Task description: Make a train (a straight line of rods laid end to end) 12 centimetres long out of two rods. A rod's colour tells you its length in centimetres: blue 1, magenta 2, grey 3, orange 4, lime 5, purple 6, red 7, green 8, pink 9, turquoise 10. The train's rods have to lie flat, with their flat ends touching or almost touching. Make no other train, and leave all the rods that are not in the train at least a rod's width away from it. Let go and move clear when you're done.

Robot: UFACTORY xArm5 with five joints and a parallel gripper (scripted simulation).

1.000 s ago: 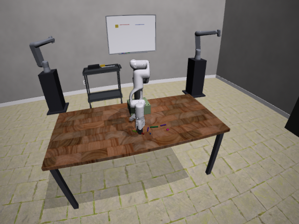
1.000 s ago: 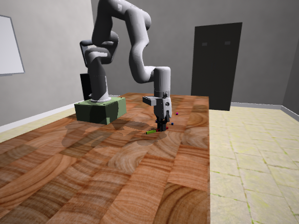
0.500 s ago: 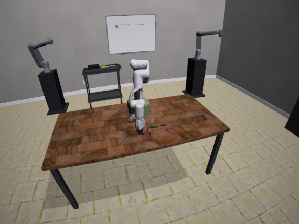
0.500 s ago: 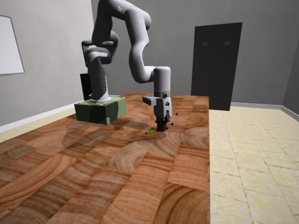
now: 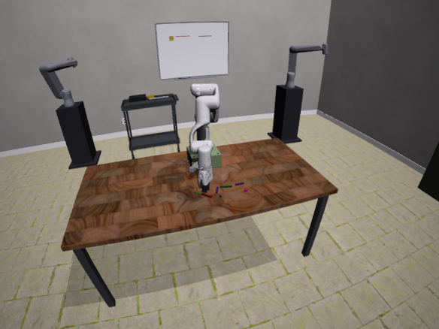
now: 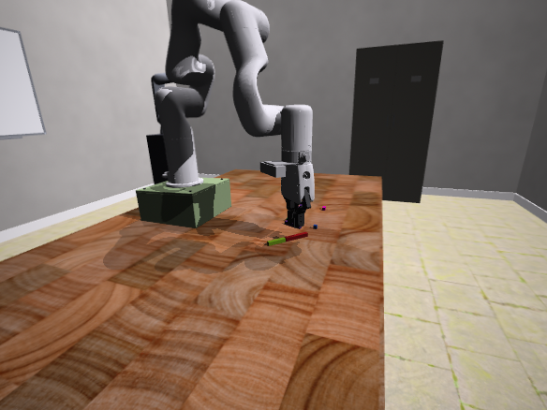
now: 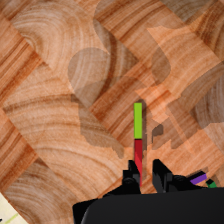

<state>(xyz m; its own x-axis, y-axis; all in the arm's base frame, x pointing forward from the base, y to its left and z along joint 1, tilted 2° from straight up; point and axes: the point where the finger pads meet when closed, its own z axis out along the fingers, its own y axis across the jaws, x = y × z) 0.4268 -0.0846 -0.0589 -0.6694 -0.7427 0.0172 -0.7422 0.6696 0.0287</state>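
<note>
The red rod lies 60 mm below my hand. From my hand the other things lie so: green rod (150 mm to the left, 60 mm below, 50 mm behind); small blue rod (90 mm to the left, 60 mm below, 40 mm ahead); lime rod (60 mm below, 40 mm to the right, 40 mm behind).
</note>
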